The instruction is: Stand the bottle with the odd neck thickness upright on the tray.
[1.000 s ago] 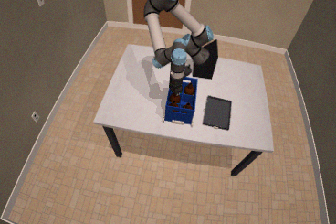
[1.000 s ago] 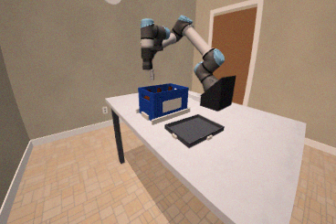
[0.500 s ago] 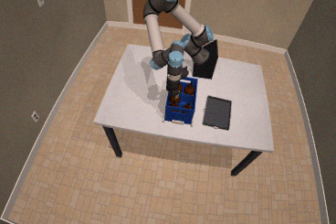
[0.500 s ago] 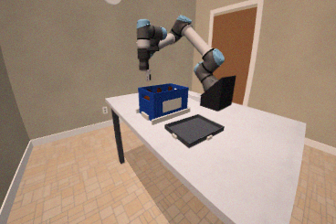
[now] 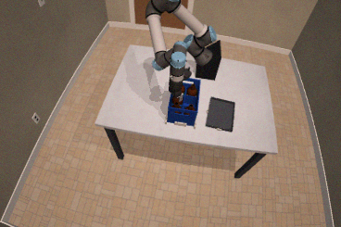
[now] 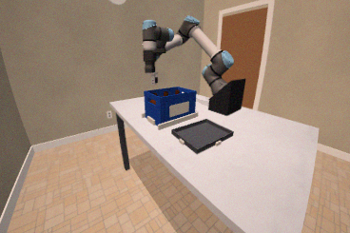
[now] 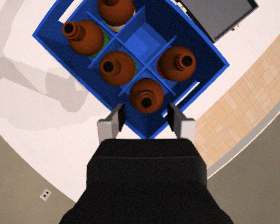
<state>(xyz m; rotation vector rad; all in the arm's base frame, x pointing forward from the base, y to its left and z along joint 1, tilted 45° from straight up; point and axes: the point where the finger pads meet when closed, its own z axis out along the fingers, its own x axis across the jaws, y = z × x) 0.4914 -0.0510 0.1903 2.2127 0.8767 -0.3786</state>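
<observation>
Now: hand 150 mm above the bottle. Also, from my hand: dark tray (70 mm behind, 330 mm to the left, 230 mm below); blue crate (80 mm behind, 50 mm to the left, 160 mm below).
</observation>
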